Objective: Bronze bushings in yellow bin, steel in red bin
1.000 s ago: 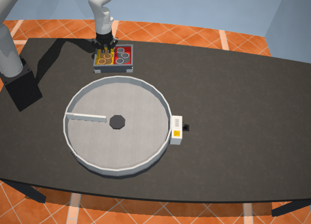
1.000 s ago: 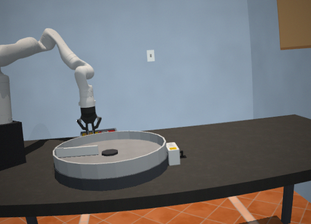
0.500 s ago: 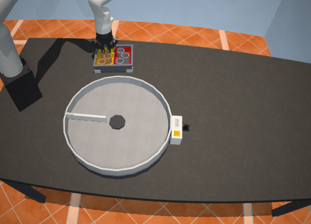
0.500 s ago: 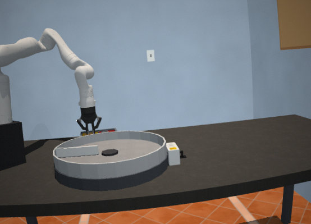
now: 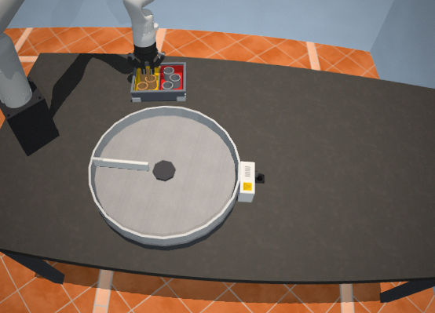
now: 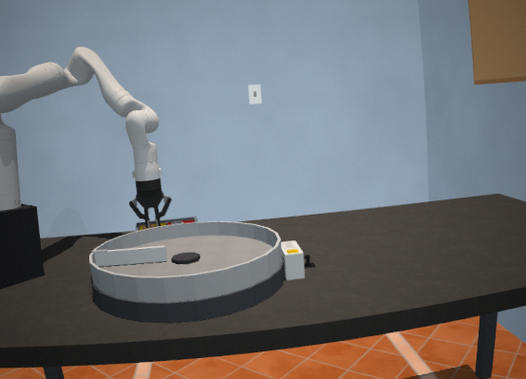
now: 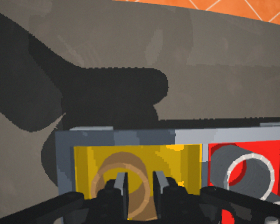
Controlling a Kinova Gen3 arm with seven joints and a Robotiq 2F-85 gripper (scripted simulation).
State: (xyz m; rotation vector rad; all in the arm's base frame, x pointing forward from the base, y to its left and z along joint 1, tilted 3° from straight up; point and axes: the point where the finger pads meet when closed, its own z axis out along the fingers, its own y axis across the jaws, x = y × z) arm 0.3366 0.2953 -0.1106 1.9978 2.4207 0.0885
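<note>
Right now my hand is 50 mm short of the yellow bin, 30 mm to the left of it and 20 mm above it. From my hand the other things lie so: turntable 140 mm ahead, 400 mm to the right, 10 mm above.
</note>
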